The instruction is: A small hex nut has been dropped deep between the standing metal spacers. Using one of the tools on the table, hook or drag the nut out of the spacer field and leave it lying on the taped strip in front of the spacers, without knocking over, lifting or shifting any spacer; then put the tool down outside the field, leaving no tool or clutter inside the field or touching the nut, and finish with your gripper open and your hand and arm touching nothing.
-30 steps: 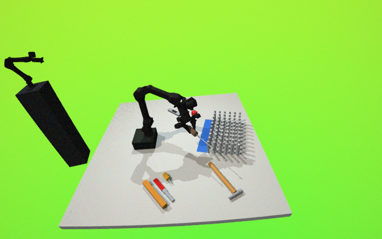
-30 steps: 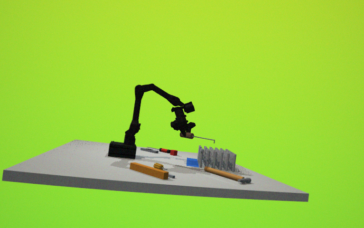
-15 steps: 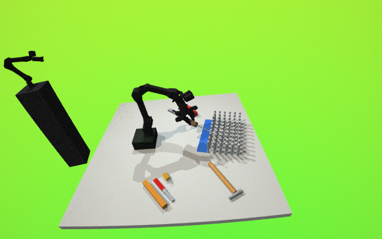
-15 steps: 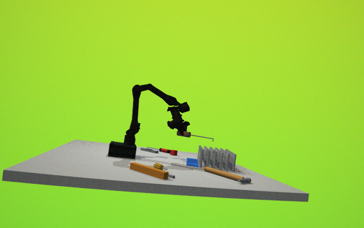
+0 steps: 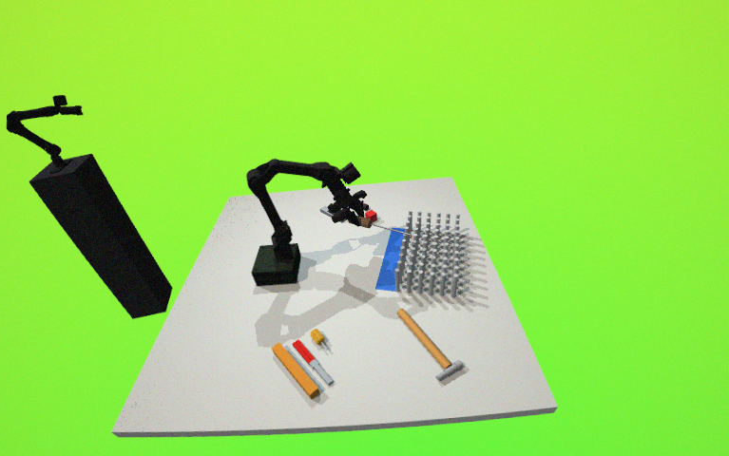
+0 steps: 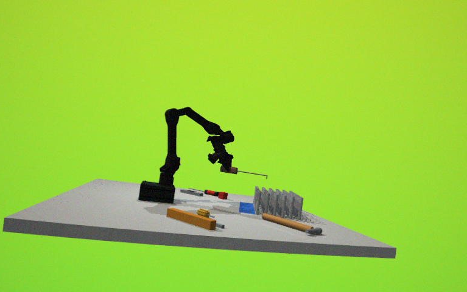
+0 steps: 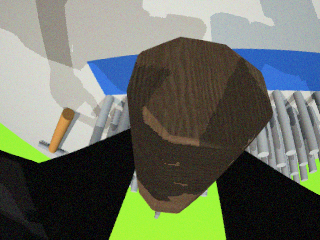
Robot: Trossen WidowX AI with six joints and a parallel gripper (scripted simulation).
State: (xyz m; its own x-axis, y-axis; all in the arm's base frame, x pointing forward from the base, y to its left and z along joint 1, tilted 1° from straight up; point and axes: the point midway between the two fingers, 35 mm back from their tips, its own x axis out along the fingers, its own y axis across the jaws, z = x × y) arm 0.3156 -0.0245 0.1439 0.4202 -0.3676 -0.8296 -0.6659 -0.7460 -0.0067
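Now: gripper tip 120 mm short of the blue taped strip, 30 mm to the left of it and 180 mm above it. Also, from my gripper tip: red block (90 mm ahead, 260 mm to the left, 160 mm below); yellow tool (250 mm behind, 360 mm to the right, 170 mm below); brown-handled hook tool (70 mm ahead, 70 mm to the right).
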